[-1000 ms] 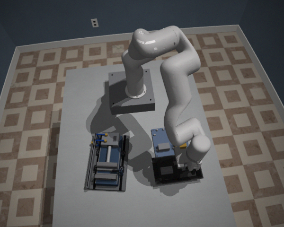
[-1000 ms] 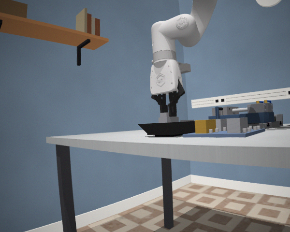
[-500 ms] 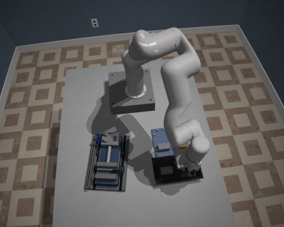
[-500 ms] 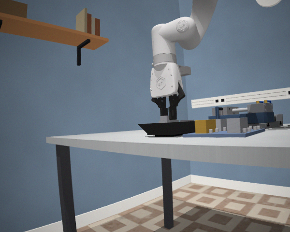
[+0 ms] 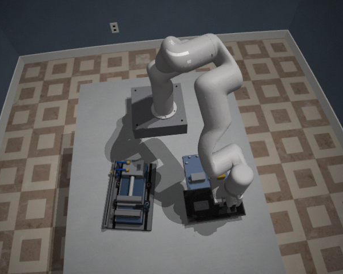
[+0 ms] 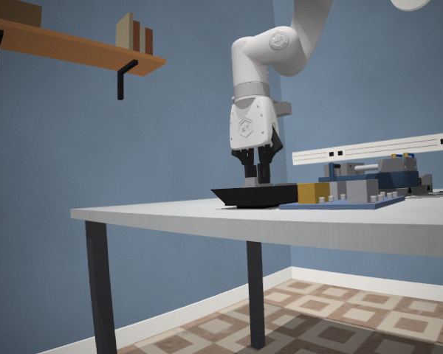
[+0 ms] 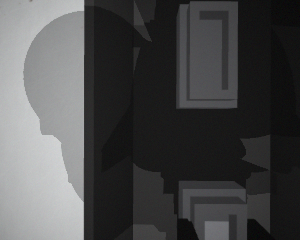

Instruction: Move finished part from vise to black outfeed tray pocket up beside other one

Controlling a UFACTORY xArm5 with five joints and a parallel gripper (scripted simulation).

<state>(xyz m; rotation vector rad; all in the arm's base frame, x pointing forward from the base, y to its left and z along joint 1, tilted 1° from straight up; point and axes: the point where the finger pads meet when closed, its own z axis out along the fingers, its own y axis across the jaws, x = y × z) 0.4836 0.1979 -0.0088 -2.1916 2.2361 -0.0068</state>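
Now: hand 12 cm past the yellow block, 4 cm above it and 1 cm to the left of it. From my hand the other things lie so: blue vise: 39 cm to the right, 10 cm behind, 3 cm below; plain grey block: 13 cm behind, 10 cm to the right, 4 cm below; blue fixture plate: 17 cm behind, 6 cm below, 5 cm to the right.
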